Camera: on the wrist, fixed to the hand. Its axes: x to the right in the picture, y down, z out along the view.
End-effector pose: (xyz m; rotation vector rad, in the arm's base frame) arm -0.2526 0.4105 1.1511 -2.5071 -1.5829 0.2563
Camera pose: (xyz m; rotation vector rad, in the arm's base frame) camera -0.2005 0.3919 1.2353 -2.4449 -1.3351 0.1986
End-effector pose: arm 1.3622 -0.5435 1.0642 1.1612 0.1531 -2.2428
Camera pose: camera 1.4480 -0.5373 1.0116 1.3667 -0.0139 -2.1104
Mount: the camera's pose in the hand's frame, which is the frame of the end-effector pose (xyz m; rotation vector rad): 0.0005 0.0342 -0.0948 0.1425 0.1368 0.1055
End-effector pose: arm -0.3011 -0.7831 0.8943 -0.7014 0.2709 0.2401
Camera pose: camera -0.3266 -0.8205 0.8043 -0.5637 0.4520 0.2709
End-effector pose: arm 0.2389 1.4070 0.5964 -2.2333 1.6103 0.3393
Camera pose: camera 0.2049 1.3565 0.6767 -2.1098 1.7676 0.0969
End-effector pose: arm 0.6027 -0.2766 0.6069 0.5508 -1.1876 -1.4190
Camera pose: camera 0.6994 -0.3042 0.6012 0.6640 -1.1959 -1.1948
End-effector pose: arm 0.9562 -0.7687 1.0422 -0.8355 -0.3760 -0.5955
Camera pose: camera 0.9856 -0.8249 0.9639 -0.6697 -0.2450 -0.5182
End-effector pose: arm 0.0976 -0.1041 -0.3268 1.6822 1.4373 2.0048
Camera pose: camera 0.0339 -0.1744 -0.2928 -1.6743 -1.5417 -2.0757
